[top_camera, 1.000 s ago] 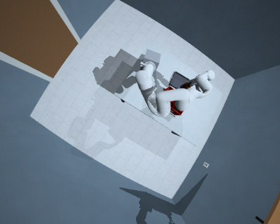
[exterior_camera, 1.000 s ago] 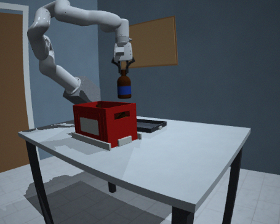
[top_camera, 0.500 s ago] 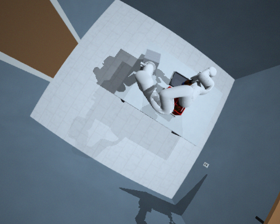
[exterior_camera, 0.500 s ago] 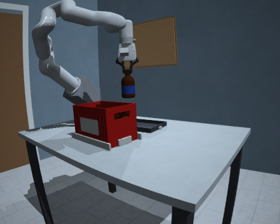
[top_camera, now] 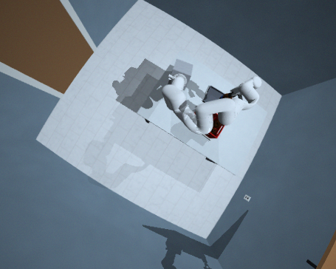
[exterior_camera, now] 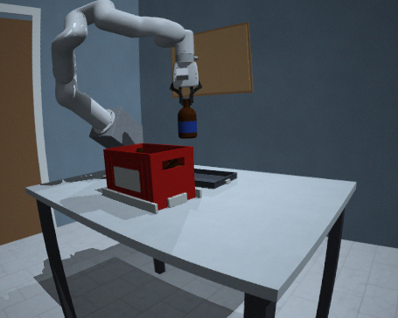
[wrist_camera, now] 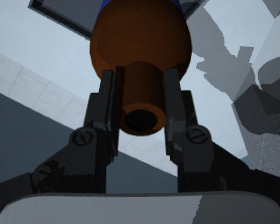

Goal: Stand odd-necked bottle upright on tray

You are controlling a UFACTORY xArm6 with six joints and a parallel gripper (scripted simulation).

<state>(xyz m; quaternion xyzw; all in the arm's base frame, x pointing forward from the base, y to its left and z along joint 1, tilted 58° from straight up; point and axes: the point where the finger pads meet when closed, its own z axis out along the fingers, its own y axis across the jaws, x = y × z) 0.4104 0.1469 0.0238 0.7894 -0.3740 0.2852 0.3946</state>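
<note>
Right now the dark tray is 10 mm ahead of my hand, 70 mm to the left of it and 320 mm below it. The rest, counted from my hand: glass bottle (110 mm behind, 160 mm to the right, 250 mm below); red crate (30 mm behind, 220 mm to the right, 250 mm below).
</note>
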